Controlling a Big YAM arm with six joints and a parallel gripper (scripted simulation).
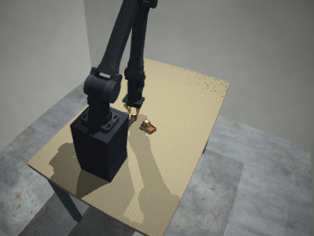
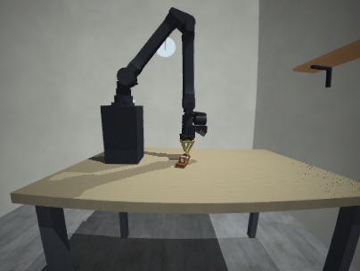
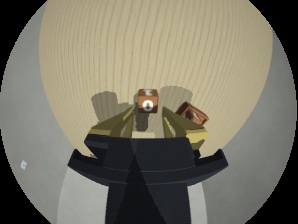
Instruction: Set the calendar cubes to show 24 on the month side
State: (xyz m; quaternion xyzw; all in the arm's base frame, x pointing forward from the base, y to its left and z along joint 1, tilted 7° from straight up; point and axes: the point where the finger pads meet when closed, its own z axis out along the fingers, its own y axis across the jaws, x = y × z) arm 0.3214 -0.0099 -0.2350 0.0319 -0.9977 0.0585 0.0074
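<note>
The brown digit cube is 3 cm below my hand. Also, from my hand: brown tray 4 cm behind, 10 cm to the right, 4 cm below.
</note>
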